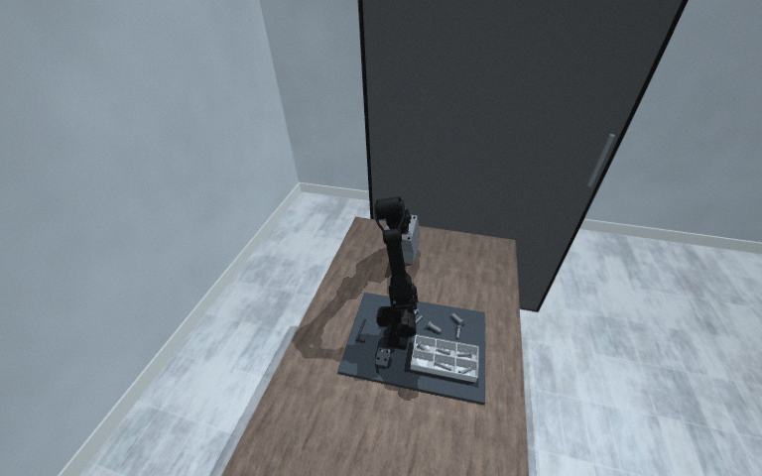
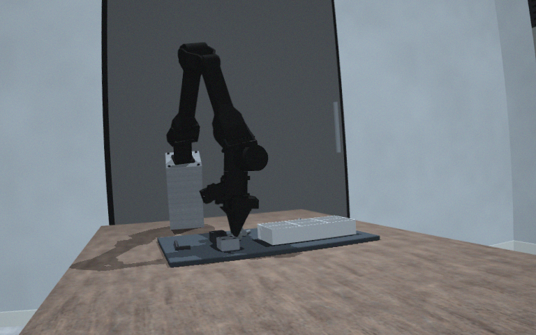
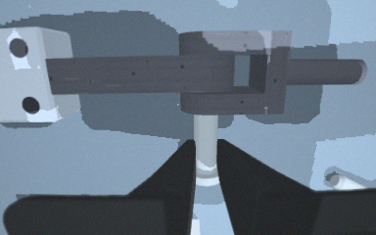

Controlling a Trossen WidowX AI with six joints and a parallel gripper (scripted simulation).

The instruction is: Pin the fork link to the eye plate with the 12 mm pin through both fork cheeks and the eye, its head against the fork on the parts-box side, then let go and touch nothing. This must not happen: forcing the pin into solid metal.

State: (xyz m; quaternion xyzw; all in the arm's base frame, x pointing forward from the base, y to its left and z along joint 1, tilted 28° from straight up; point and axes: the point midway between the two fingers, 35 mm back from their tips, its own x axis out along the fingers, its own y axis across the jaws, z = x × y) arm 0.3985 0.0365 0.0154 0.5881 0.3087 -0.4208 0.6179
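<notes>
Right now my hand is 3 cm above the pale grey pin and 1 cm to the left of it. Round my hand: light grey mounting block: 9 cm ahead, 5 cm to the right, 3 cm below; then dark eye plate: 4 cm to the right, 3 cm below, 1 cm ahead; then dark mat: 6 cm to the left, 5 cm below.
</notes>
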